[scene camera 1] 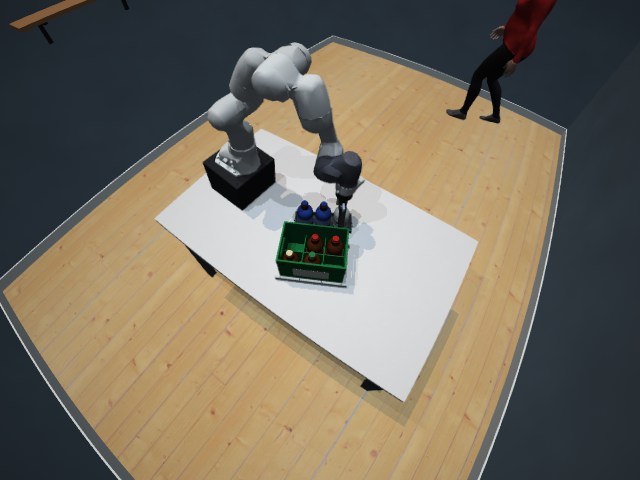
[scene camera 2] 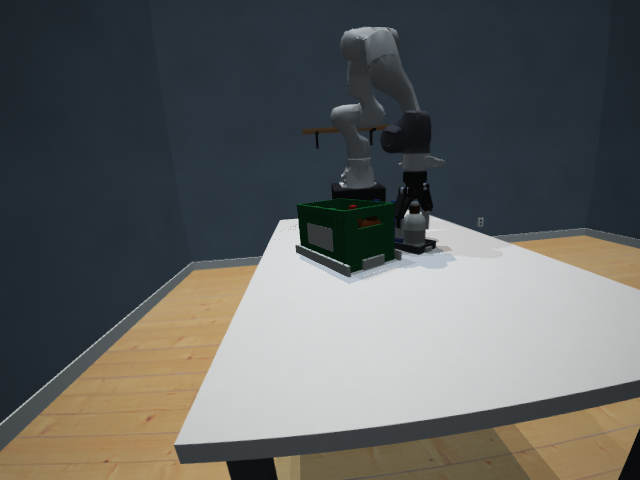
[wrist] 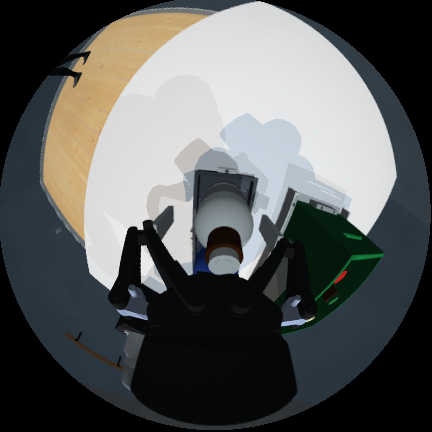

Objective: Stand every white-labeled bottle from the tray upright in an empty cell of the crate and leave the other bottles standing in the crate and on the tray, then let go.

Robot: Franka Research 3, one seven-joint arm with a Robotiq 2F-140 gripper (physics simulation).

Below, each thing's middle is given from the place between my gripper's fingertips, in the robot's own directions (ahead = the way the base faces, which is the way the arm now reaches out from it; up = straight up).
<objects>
Right now the white-labeled bottle (wrist: 223,224) is 10 mm ahead of my hand and 30 mm above it.
</objects>
